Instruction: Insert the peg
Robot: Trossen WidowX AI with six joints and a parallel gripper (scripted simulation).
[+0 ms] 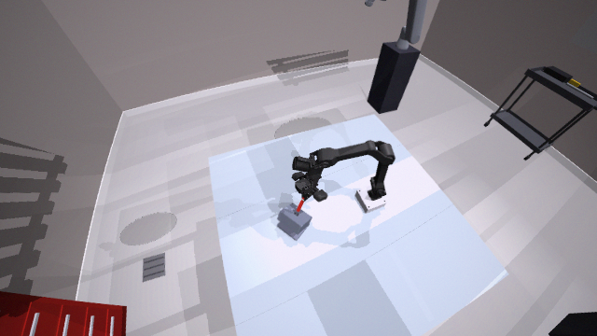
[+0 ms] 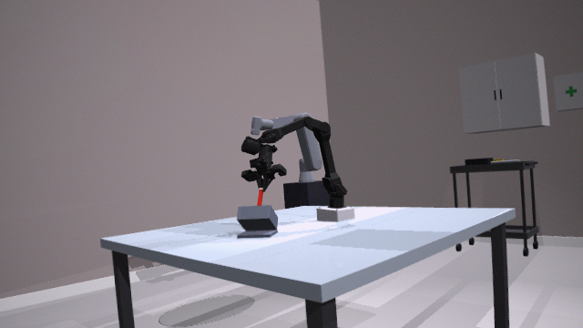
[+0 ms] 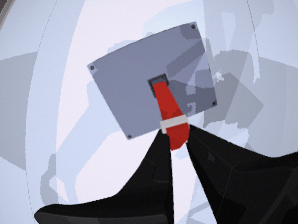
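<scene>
My gripper tip is now 100 mm above the grey sloped panel, 60 mm short of it and 30 mm to the right of it. From my gripper tip the other things lie so: red peg (10 mm below, 10 mm ahead).
</scene>
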